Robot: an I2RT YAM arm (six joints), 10 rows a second.
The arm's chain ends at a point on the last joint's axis. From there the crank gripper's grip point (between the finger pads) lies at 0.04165 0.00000 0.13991 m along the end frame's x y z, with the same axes.
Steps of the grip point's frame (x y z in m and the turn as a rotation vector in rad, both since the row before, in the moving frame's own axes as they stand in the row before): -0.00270, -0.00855, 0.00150, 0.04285, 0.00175, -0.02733; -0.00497, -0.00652, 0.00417, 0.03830, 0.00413, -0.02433; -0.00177, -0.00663, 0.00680, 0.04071, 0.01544, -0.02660; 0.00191, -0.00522, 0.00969, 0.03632, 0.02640, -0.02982; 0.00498, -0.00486, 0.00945, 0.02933, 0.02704, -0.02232; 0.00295, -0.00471, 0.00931, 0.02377, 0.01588, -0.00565
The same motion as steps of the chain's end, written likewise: -0.00285, -0.00142, 0.00173, 0.04285, 0.00175, -0.02733; -0.00547, -0.00015, 0.00447, 0.03830, 0.00413, -0.02433; -0.00383, 0.00019, 0.00760, 0.04071, 0.01544, -0.02660; -0.00167, 0.00114, 0.01095, 0.03632, 0.02640, -0.02982; 0.00127, 0.00020, 0.01070, 0.02933, 0.02704, -0.02232; 0.00074, -0.00115, 0.01003, 0.02377, 0.01588, -0.00565
